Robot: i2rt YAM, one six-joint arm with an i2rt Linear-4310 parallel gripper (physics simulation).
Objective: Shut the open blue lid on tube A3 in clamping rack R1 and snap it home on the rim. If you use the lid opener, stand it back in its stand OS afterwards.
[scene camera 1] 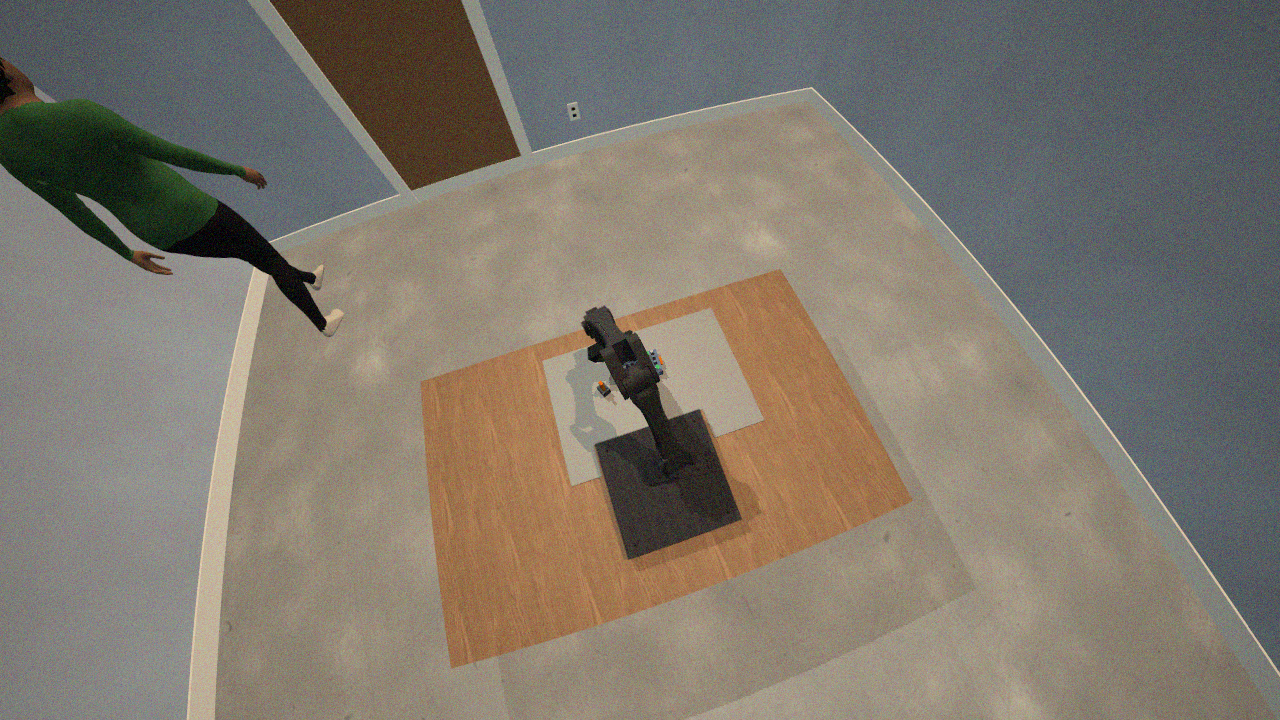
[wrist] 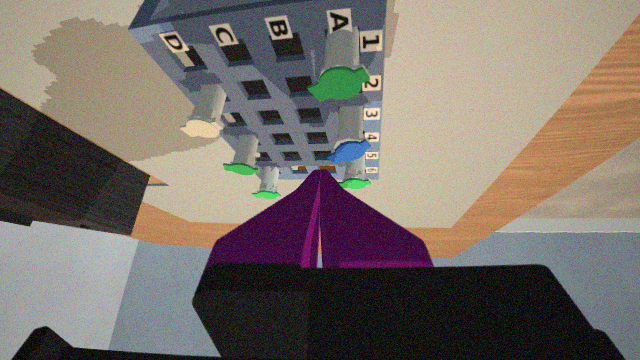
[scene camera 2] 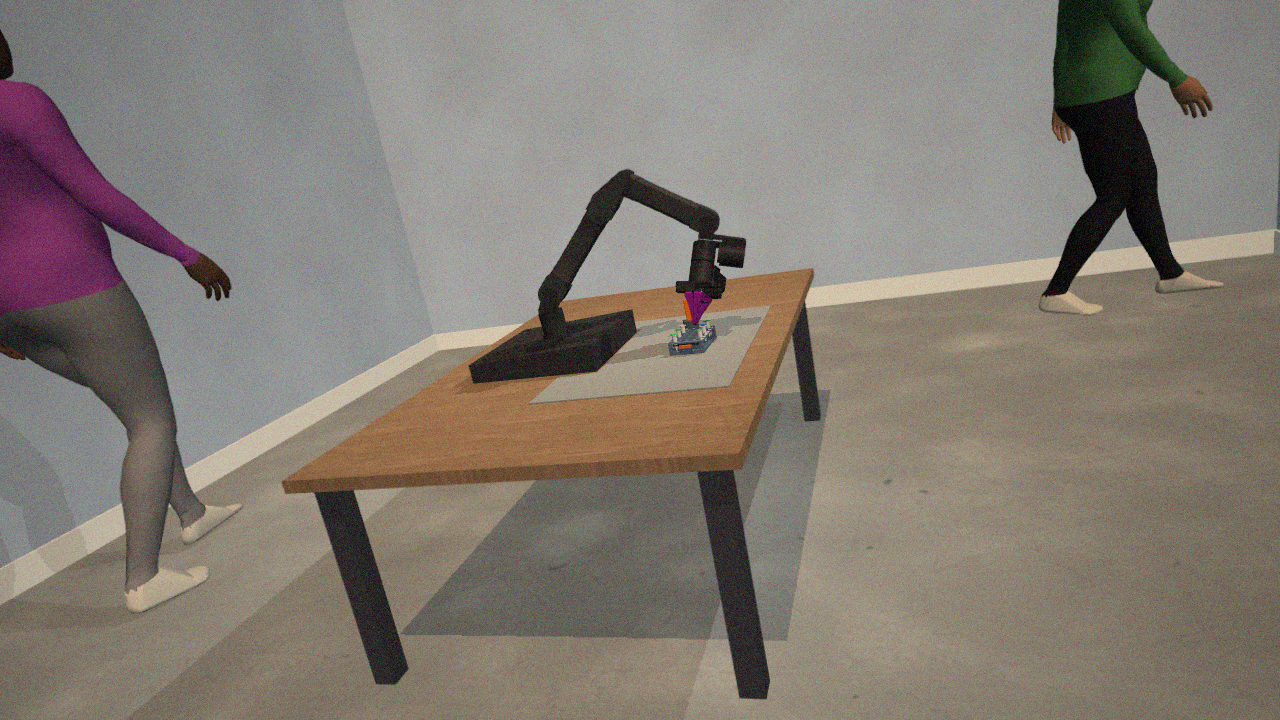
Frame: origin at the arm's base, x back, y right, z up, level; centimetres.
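Seen in the pictures: gripper, fingertip midpoint: [wrist: 320, 180] [scene camera 2: 694, 324]; arm's base at its link origin: [scene camera 1: 676, 466] [scene camera 2: 557, 338].
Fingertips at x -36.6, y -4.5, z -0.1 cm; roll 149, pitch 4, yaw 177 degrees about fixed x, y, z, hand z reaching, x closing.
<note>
Offsets run from my fingertips to a thing's top centre. "*": to the spot under its first point. Level surfaces: height alone.
Rack R1 {dx +1.4, dy -0.1, dz -0.4 cm} [wrist: 250, 19] [scene camera 2: 707, 345] is a blue rack with lettered columns and numbered rows. In the wrist view, tube A3 {* dx -1.3, dy -2.3, dz -1.7 cm} [wrist: 350, 122] stands upright in column A. Its blue lid {dx -1.3, dy -1.8, dz -0.5 cm} [wrist: 349, 151] lies over the tube's mouth, looking slightly tilted; I cannot tell if it is snapped down. My gripper [wrist: 320, 180] [scene camera 2: 696, 323] is shut and empty, its purple fingertips close beside the lid, toward column B. In scene camera 1 the arm hides the fingers. The orange lid opener {dx +7.4, dy -14.3, dz +2.9 cm} [scene camera 2: 687, 309] [scene camera 1: 601, 385] stands upright in its dark stand OS {dx +7.4, dy -14.3, dz -2.4 cm} [scene camera 1: 605, 392].
A green-lidded tube {* dx -0.9, dy -6.2, dz -1.4 cm} [wrist: 342, 55] stands at A1, and another green-lidded tube [wrist: 355, 172] stands beyond A3. Tubes with green and whitish lids stand along column D. The rack rests on a pale mat {dz -5.6 cm} [scene camera 1: 716, 376] on the wooden table {dz -5.9 cm} [scene camera 1: 501, 483]. Two people stand near the table.
</note>
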